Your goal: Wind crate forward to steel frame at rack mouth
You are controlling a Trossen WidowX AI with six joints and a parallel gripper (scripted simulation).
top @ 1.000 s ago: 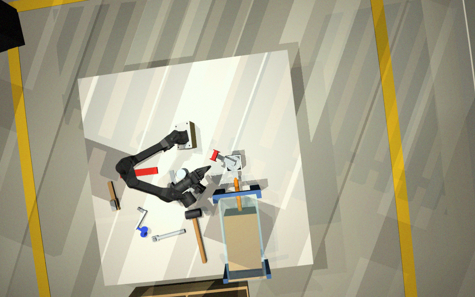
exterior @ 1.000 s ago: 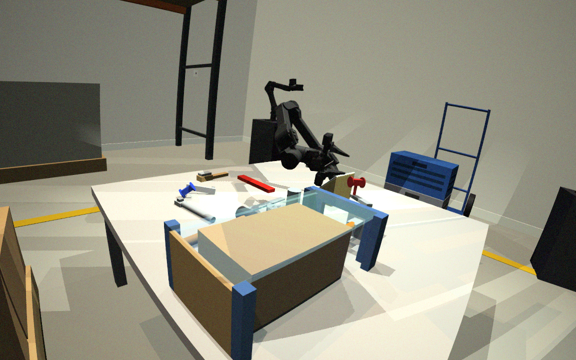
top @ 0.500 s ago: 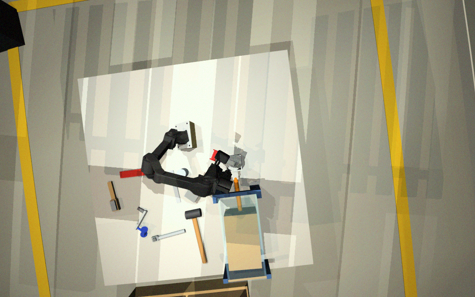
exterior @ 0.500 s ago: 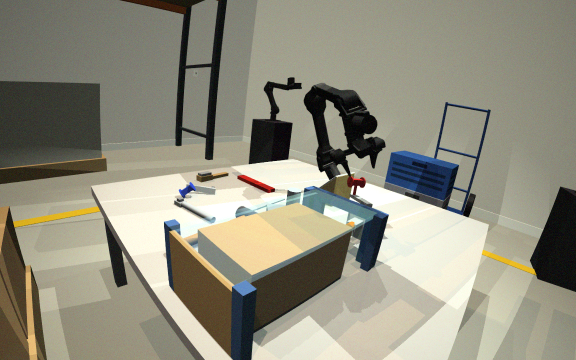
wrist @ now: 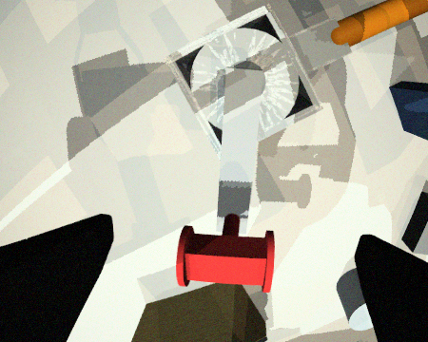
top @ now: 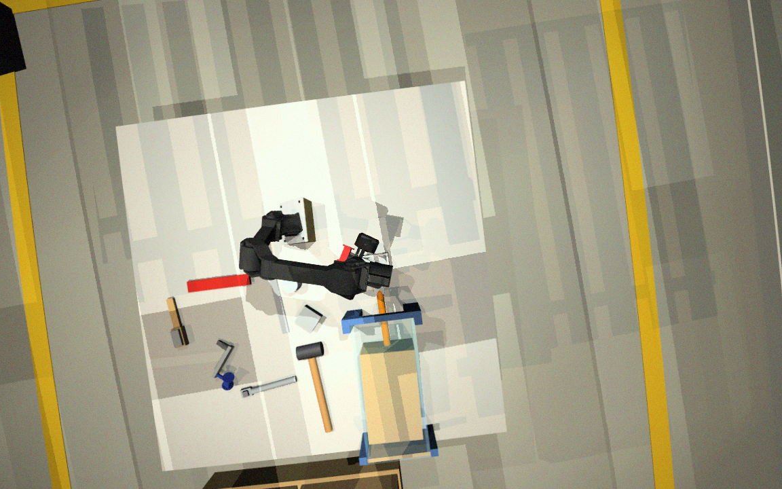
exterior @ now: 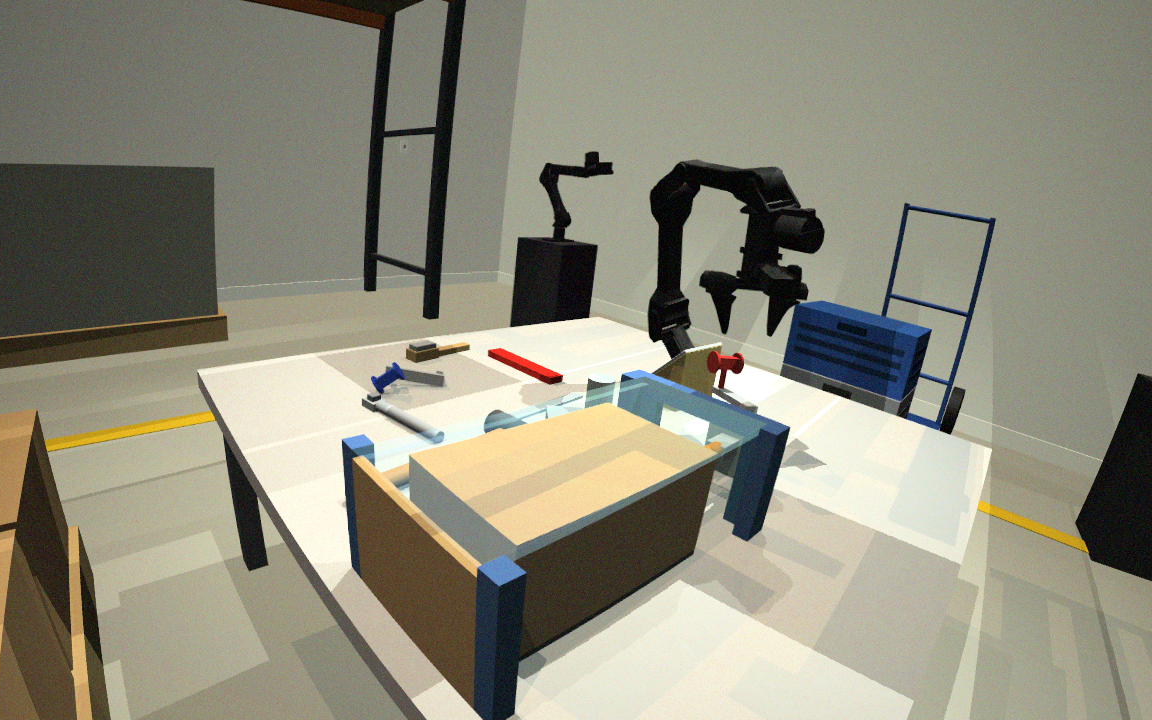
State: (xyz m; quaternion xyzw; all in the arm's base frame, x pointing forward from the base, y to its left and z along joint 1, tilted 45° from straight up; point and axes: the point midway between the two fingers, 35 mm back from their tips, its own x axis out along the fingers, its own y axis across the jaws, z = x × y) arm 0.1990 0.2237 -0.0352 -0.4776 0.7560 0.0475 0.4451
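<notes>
The red-knobbed winch handle is 11 cm below my gripper tip, 1 cm to the right of it and 1 cm behind it. Round my gripper tip: grey block (25 cm to the right, 21 cm below, 15 cm ahead); then winch (19 cm below, 3 cm to the left, 2 cm ahead); then red knob (8 cm below, 4 cm to the right, 4 cm behind).
</notes>
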